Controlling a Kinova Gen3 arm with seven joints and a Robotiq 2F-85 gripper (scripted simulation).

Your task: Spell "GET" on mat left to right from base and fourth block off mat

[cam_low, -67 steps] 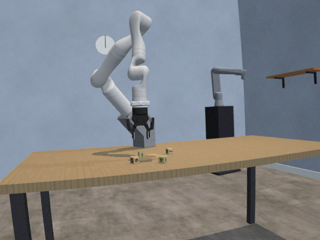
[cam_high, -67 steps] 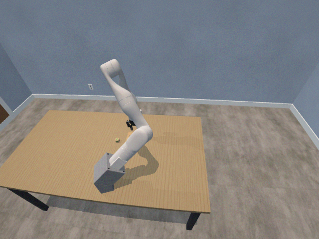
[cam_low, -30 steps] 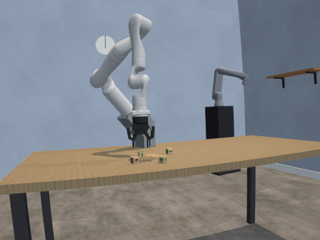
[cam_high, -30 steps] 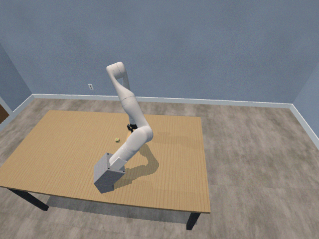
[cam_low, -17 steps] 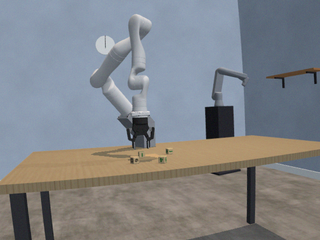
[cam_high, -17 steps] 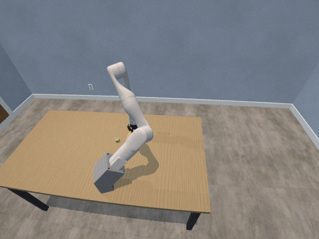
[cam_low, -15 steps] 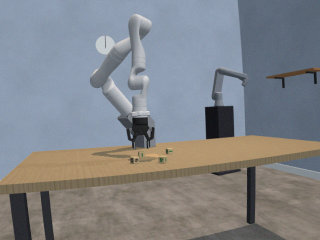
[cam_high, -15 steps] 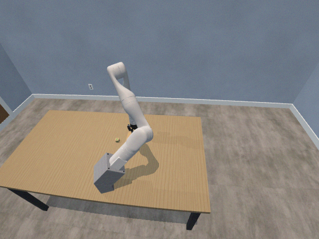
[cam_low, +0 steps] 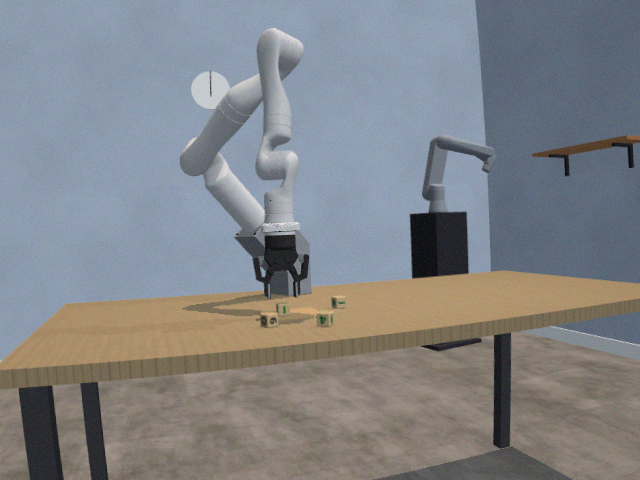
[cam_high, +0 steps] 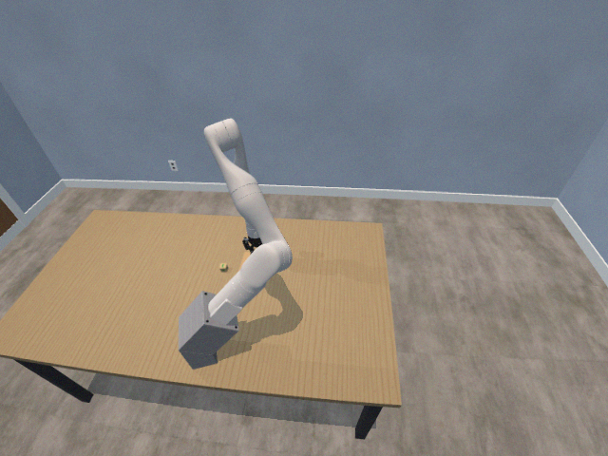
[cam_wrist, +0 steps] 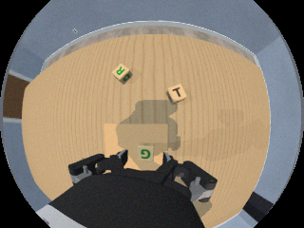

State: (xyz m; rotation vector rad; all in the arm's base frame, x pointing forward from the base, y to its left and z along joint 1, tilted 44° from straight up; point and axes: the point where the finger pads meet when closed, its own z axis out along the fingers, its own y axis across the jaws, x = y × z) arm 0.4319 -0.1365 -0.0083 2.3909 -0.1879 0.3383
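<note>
Right now my hand is 4 cm above the G block. Also, from my hand: T block: 10 cm ahead, 8 cm to the right, 5 cm below; mat: 1 cm behind, 3 cm to the left, 6 cm below.
</note>
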